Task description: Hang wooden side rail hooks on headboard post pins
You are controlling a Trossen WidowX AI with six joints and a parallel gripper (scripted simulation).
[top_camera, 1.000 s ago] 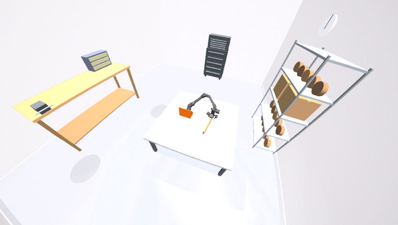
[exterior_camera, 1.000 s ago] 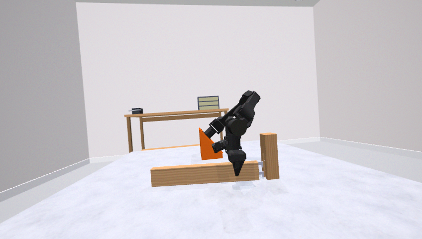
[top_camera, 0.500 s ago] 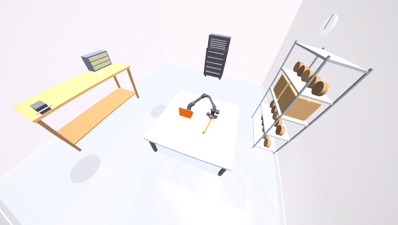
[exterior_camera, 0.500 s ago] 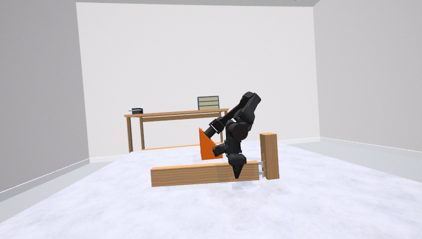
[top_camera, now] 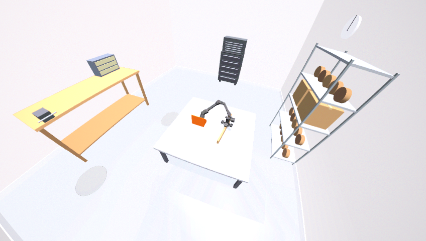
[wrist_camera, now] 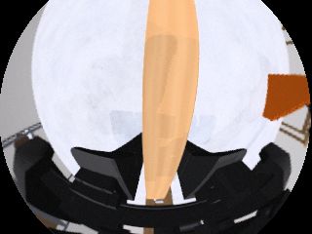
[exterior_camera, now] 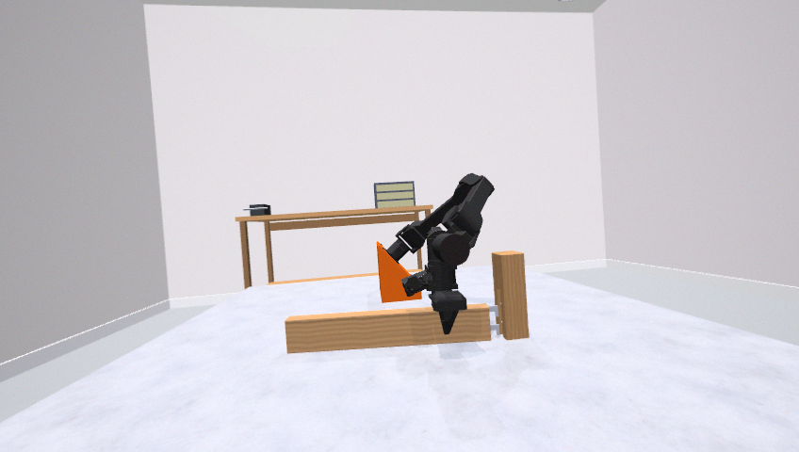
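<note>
The headboard post is 140 mm to the left of my gripper tip, 60 mm above it and 10 mm ahead of it.
</note>
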